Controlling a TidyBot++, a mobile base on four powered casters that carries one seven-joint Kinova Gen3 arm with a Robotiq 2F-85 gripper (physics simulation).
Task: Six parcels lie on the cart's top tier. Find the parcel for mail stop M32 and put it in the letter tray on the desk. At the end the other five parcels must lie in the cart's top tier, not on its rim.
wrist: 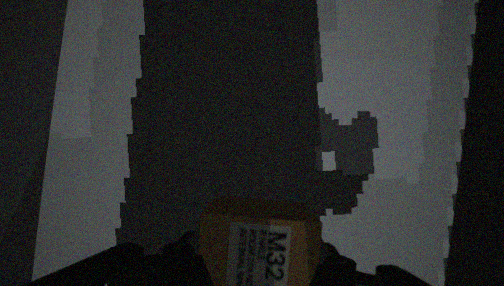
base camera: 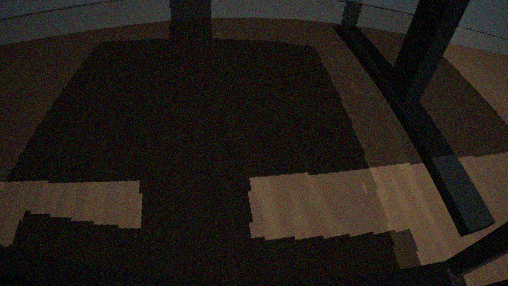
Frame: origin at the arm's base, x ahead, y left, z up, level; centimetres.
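Where they show: gripper, fingertip midpoint: (wrist: 257, 245).
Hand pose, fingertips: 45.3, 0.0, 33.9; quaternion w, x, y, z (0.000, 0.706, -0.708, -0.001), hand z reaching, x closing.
Note:
Things, the pixels of their top centre, and the offset from my fingertips, as dx, dy, dz. "spot": a spot on its surface instead. Level surfaces: height alone.
- brown parcel, surface spot: (wrist: 307, 245) spot: +1.6, -2.0, +4.1
- pale grey flat surface, surface spot: (wrist: 400, 75) spot: +10.2, -7.7, -1.3
- brown floor, its level: dz -73.6
A brown parcel (wrist: 307, 245) with a white label reading "M32" is in the bottom middle of the wrist view. My gripper (wrist: 257, 245) is shut on it, with one dark finger at each side of the parcel. The parcel's lower part is cut off by the view's edge. Below it lies a pale grey flat surface (wrist: 400, 75), which looks like the desk top, with a wide dark shadow along its middle. The letter tray, the cart and the other five parcels do not show in either view.
The pale surface ends at dark edges on the left and right of the wrist view. In the base view, a dark foot bar (base camera: 462, 195) with an upright post (base camera: 430, 45) stands on the brown floor (base camera: 320, 205) at the right. Large shadows cover the floor.

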